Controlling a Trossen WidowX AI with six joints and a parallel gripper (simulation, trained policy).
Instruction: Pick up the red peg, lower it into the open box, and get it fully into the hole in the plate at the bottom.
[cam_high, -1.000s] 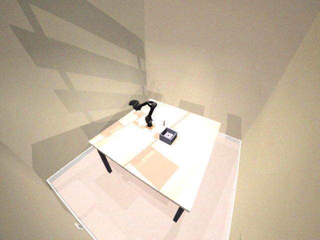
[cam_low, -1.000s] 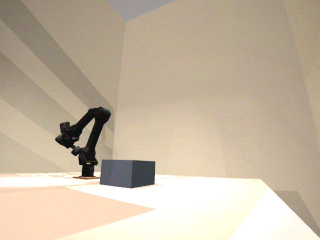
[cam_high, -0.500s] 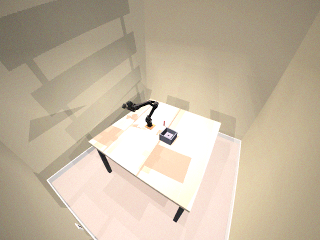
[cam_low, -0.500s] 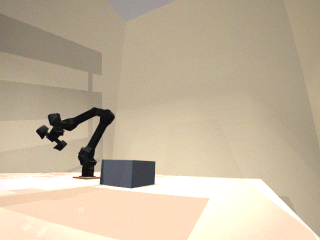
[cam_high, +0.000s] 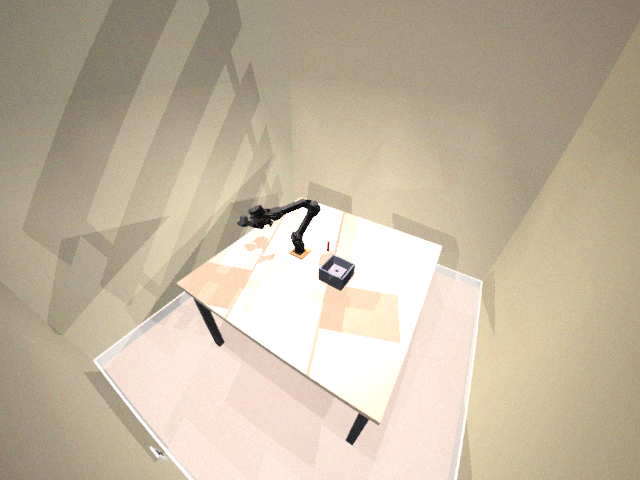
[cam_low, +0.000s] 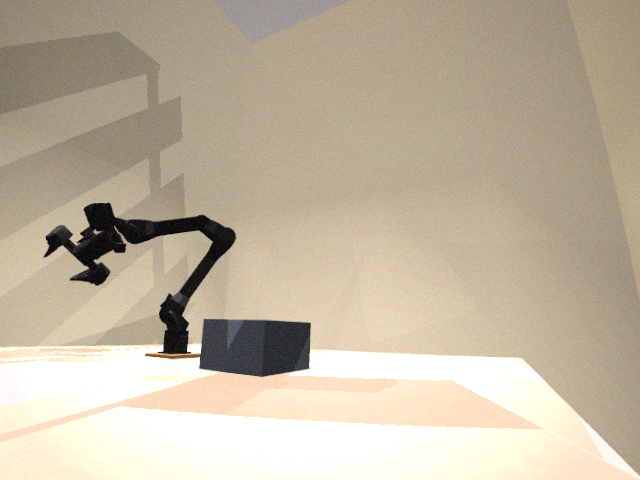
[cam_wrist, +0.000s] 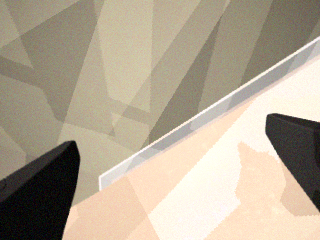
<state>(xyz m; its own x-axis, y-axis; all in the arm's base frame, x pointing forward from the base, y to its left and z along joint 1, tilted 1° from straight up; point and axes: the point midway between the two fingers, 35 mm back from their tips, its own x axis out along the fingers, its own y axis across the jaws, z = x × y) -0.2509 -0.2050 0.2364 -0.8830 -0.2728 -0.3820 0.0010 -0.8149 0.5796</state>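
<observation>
The red peg lies 43 cm ahead of my gripper tip, 35 cm to the left of it and 19 cm below it. Also, from my gripper tip: dark blue box: 62 cm ahead, 20 cm below, 17 cm to the left; pale plate: 62 cm ahead, 18 cm below, 17 cm to the left.
</observation>
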